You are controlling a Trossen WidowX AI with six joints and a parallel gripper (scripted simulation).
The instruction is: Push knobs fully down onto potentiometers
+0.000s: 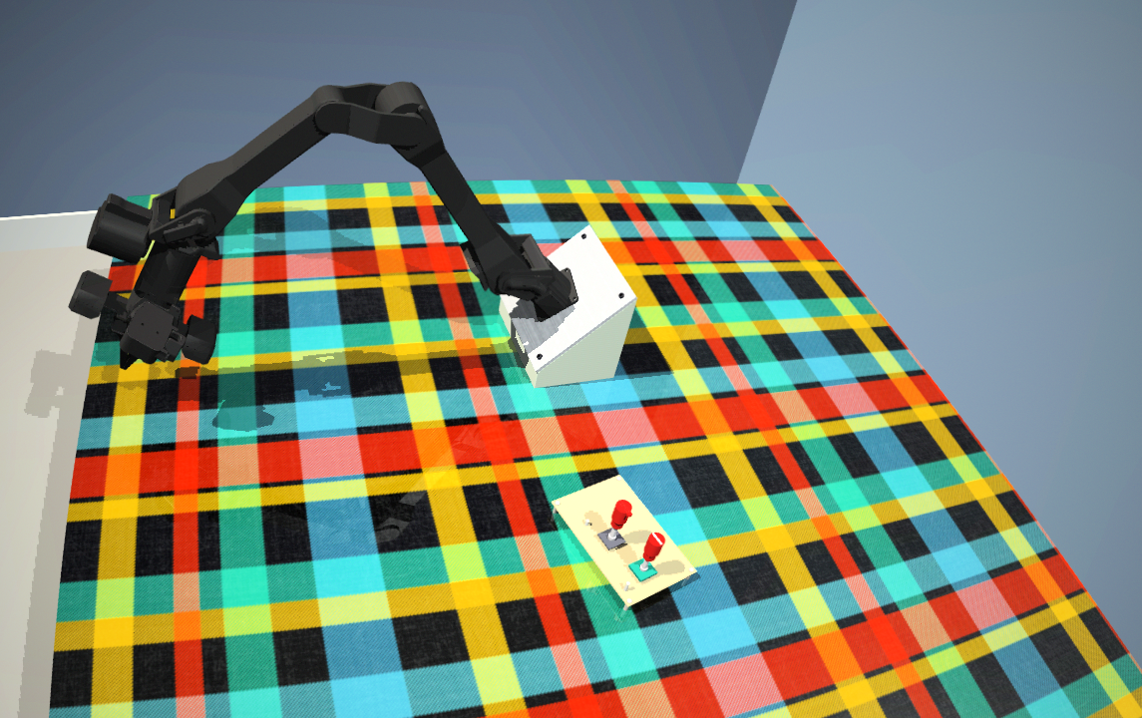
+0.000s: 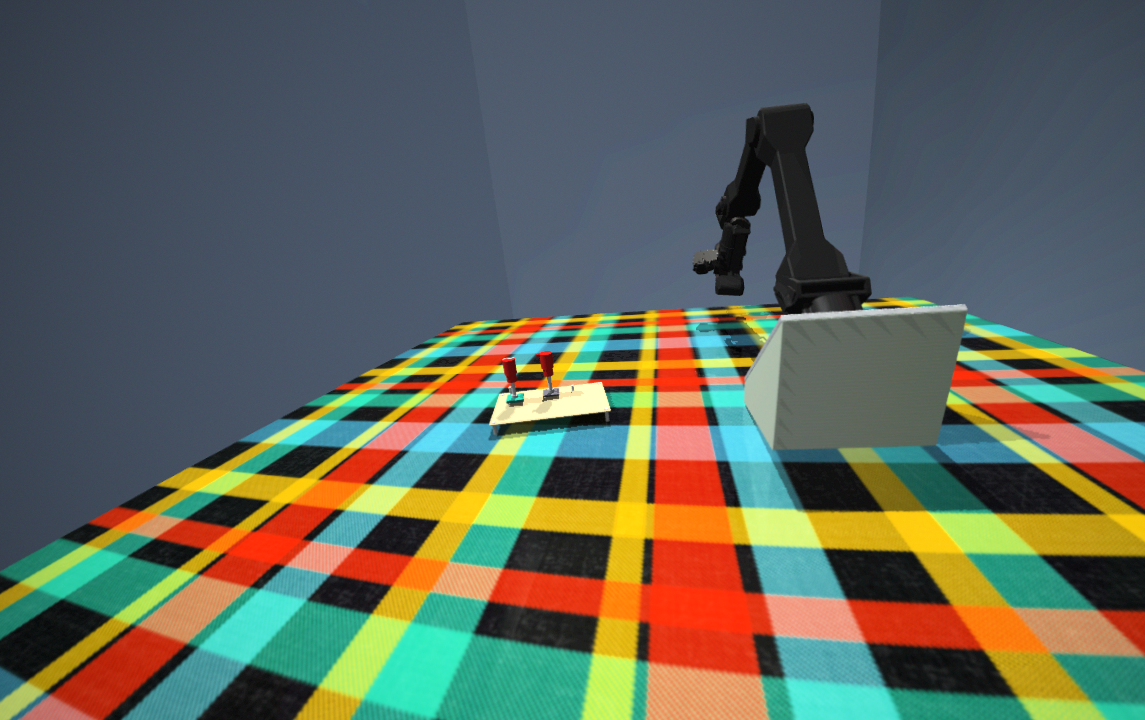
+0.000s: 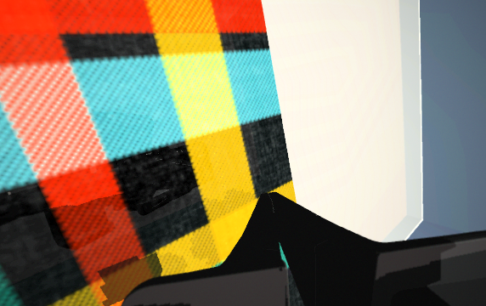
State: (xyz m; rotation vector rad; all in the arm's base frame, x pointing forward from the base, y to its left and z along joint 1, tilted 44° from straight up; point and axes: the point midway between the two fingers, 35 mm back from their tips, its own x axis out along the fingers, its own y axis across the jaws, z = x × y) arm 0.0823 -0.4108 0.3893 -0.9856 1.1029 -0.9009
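Now: gripper tip 33 cm short of the knob, 60 cm to the right of it and 2 cm below it.
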